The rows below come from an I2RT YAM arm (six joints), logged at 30 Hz.
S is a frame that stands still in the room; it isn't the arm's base.
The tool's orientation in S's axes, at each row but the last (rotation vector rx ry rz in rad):
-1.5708 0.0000 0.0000
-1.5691 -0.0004 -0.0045
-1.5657 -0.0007 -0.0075
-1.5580 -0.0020 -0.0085
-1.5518 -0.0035 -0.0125
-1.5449 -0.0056 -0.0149
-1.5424 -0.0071 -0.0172
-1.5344 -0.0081 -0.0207
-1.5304 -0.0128 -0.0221
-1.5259 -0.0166 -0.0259
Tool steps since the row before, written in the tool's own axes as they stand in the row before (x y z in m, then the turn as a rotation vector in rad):
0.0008 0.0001 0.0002 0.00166 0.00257 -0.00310
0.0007 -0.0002 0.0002 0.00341 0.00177 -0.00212
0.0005 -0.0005 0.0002 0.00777 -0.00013 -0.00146
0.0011 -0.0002 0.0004 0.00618 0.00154 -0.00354
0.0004 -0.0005 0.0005 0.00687 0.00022 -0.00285
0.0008 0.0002 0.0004 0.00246 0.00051 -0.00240
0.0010 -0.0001 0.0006 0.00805 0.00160 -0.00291
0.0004 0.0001 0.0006 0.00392 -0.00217 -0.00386
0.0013 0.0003 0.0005 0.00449 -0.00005 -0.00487
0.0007 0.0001 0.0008 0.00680 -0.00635 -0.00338
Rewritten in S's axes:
0.0008 0.0002 -0.0001 0.00166 -0.00310 -0.00257
0.0007 0.0002 0.0002 0.00341 -0.00213 -0.00176
0.0005 0.0002 0.0005 0.00776 -0.00149 0.00016
0.0011 0.0004 0.0002 0.00618 -0.00355 -0.00154
0.0004 0.0005 0.0005 0.00686 -0.00289 -0.00020
0.0008 0.0004 -0.0002 0.00245 -0.00240 -0.00054
0.0010 0.0006 0.0001 0.00806 -0.00292 -0.00156
0.0004 0.0006 -0.0001 0.00385 -0.00397 0.00210
0.0013 0.0005 -0.0003 0.00446 -0.00490 -0.00005
0.0007 0.0008 0.0000 0.00661 -0.00370 0.00637

